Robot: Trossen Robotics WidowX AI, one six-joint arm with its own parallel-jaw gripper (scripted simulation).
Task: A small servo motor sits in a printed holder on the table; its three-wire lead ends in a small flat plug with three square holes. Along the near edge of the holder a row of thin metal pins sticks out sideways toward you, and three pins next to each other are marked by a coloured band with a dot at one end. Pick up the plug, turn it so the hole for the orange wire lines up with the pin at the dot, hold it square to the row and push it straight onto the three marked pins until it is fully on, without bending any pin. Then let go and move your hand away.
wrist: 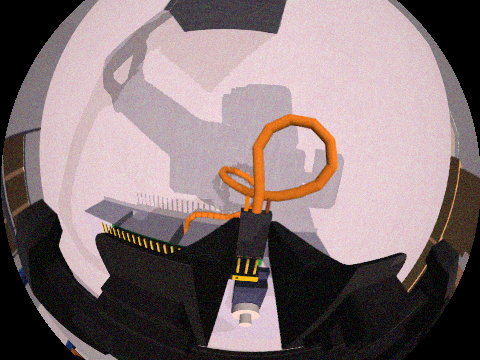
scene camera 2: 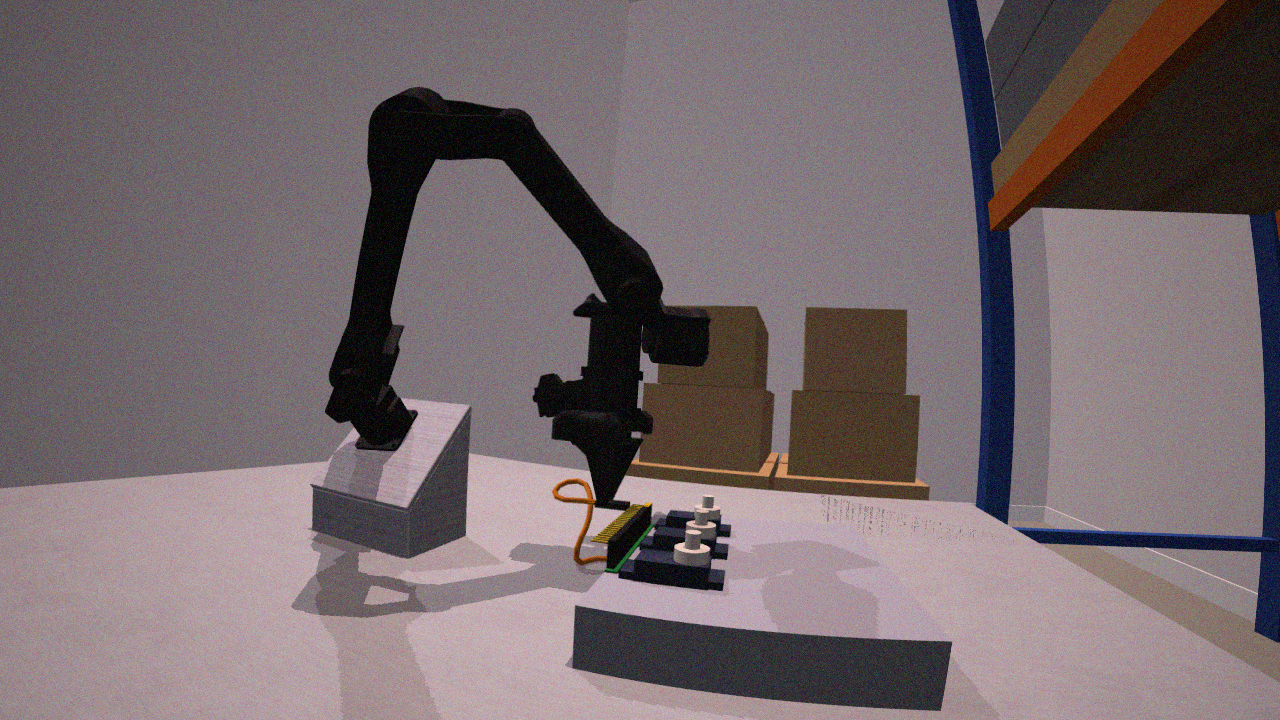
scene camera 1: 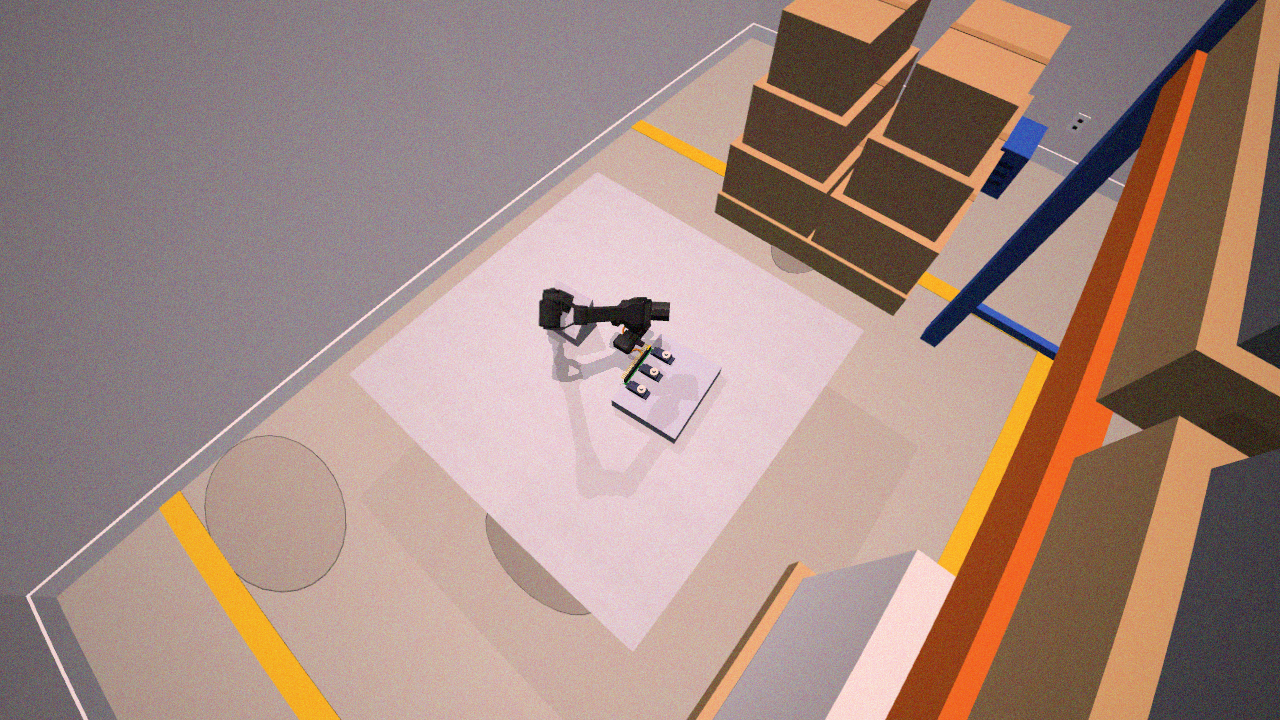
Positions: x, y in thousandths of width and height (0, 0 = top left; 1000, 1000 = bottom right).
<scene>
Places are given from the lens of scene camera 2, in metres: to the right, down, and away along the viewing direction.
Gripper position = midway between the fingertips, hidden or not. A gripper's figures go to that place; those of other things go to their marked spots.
my gripper (scene camera 2: 473, 697): -0.04, 0.15, 0.52
grey block (scene camera 2: 633, 852): 0.12, 0.17, 0.29
</scene>
